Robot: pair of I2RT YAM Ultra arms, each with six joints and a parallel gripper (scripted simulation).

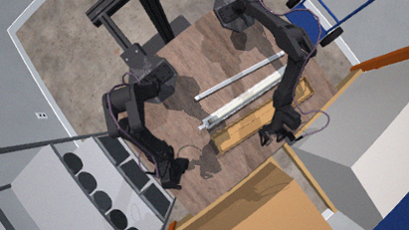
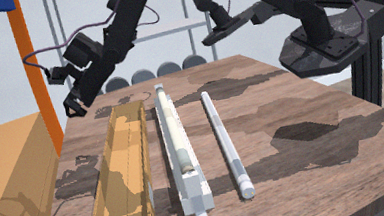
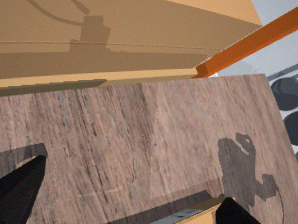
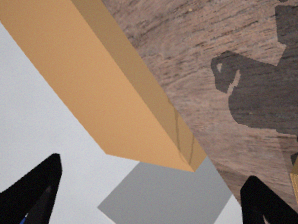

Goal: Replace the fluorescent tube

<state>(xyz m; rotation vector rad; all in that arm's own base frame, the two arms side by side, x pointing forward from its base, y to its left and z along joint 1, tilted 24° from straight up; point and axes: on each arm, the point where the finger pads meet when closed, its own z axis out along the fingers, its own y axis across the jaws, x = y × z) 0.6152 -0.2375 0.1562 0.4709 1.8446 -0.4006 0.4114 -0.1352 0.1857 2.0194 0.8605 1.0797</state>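
My left hand is 100 mm past the carton, 110 mm to the right of it and 140 mm above it. Round my left hand: old fluorescent tube: 230 mm behind, 120 mm to the left, 90 mm below; LED tube: 350 mm behind, 160 mm to the left, 150 mm below; grey light fixture: 230 mm behind, 120 mm to the left, 110 mm below.
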